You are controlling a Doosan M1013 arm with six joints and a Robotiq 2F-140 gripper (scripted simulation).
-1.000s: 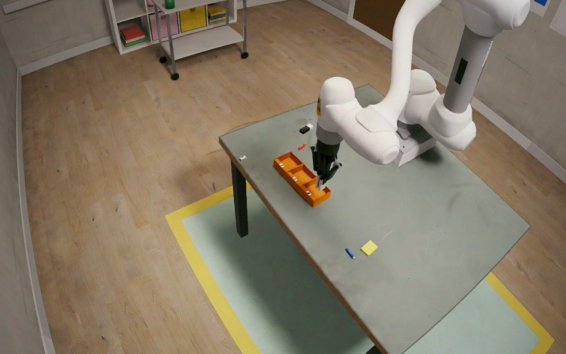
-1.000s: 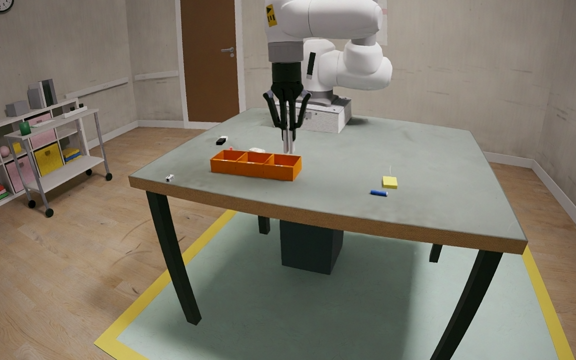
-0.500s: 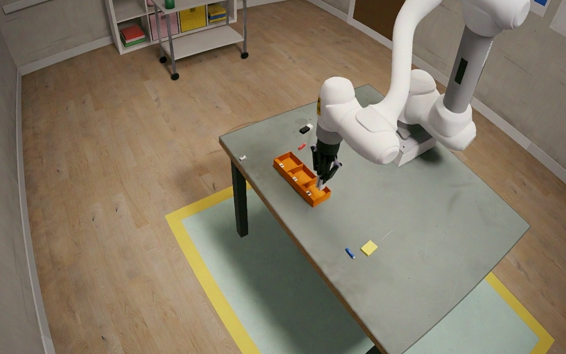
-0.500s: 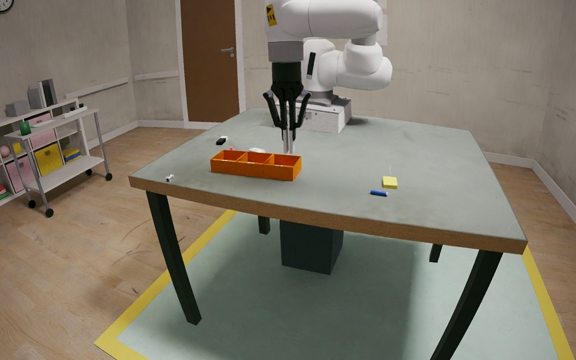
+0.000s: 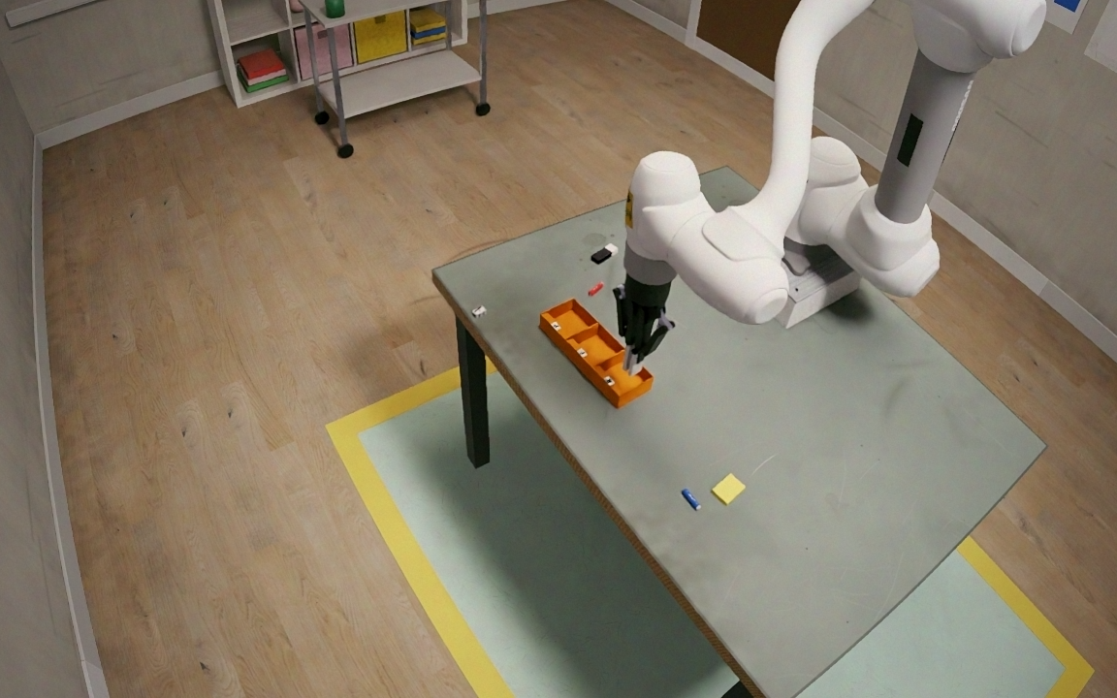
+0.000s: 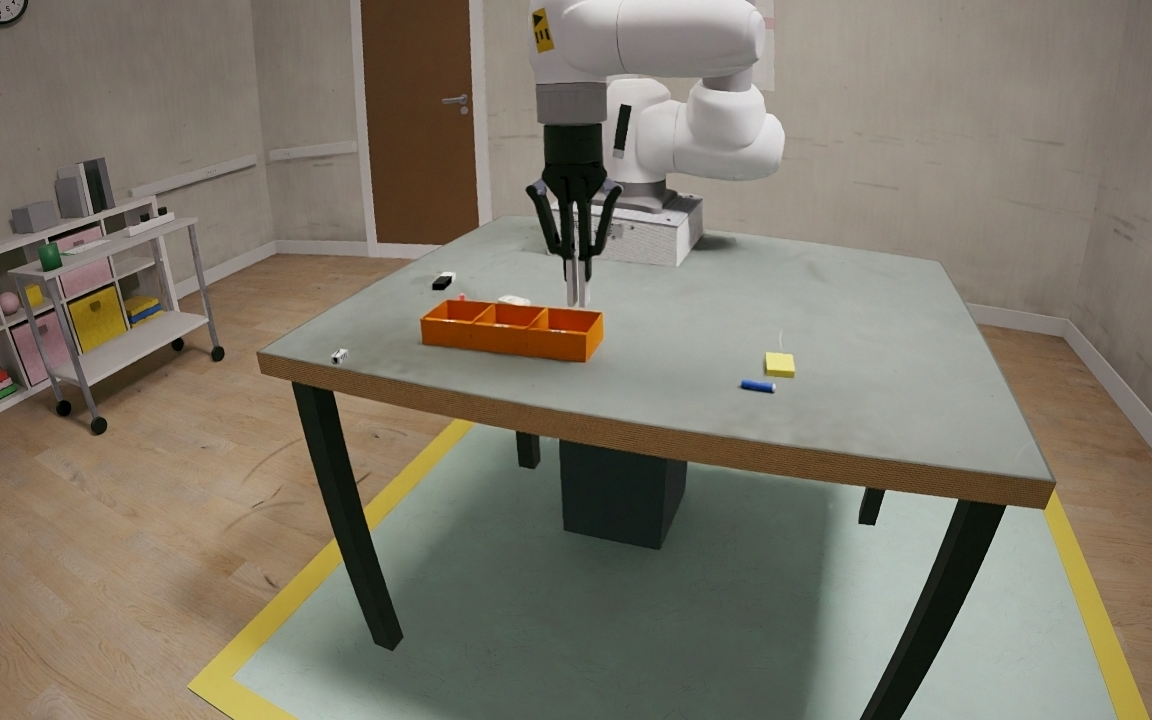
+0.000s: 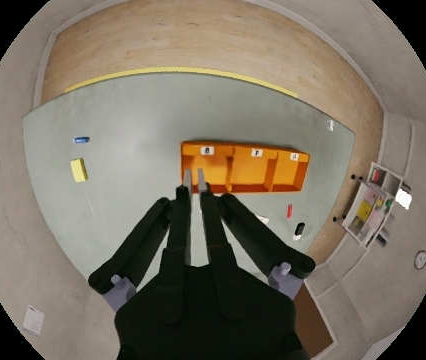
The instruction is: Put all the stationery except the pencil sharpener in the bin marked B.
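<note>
Now: the yellow sticky pad 20 mm behind my hand, 280 mm to the left of it and 90 mm below it. Round my hand: orange bin 10 mm ahead, 100 mm to the right, 80 mm below; then blue stick 50 mm ahead, 260 mm to the left, 90 mm below; then flat white piece 130 mm behind, 160 mm to the right, 90 mm below.
</note>
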